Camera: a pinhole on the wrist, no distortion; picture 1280 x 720 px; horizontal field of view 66.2 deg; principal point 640.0 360.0 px. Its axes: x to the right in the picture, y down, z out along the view. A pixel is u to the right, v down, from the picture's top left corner.
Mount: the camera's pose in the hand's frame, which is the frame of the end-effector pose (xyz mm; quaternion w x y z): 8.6 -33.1 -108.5 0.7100 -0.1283 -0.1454 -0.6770
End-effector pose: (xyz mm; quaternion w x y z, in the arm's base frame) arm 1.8 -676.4 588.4 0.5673 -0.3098 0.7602 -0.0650
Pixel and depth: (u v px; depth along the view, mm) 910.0 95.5 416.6
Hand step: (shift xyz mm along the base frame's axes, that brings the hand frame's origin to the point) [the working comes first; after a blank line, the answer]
In the camera's frame: 114.6 -112.2 416.6

300.9 152.4 -24.4
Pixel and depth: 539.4 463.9 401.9
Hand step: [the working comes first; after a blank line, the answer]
In the camera's frame: -41.2 42.5 401.9

154.7 170.5 -187.9
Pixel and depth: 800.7 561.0 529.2
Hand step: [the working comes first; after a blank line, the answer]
In the camera's frame: 86.6 108.3 529.2

321.2 123.1 -271.1
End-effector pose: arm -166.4 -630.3 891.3 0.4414 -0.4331 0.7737 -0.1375
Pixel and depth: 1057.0 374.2 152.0
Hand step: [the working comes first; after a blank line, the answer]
In the camera's frame: 64.6 2.2 152.0

62.7 -17.7 -16.4
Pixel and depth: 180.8 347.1 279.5
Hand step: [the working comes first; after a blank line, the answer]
In the camera's frame: -130.7 -3.7 279.5

-23.5 138.1 -167.1
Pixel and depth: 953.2 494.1 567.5
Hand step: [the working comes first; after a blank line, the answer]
In the camera's frame: 181.0 77.5 567.5

362.3 34.1 -331.7
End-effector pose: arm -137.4 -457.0 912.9 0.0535 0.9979 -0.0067 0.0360
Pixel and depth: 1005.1 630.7 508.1
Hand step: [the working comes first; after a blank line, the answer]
In the camera's frame: 189.0 140.1 508.1

170.4 -40.0 -422.4
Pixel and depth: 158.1 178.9 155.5
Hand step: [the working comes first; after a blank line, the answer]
In the camera's frame: -76.3 -28.7 155.5

-29.4 -94.7 2.2
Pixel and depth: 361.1 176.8 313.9
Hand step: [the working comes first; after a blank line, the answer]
In the camera's frame: -89.2 -58.6 313.9

-56.1 -179.5 -132.9
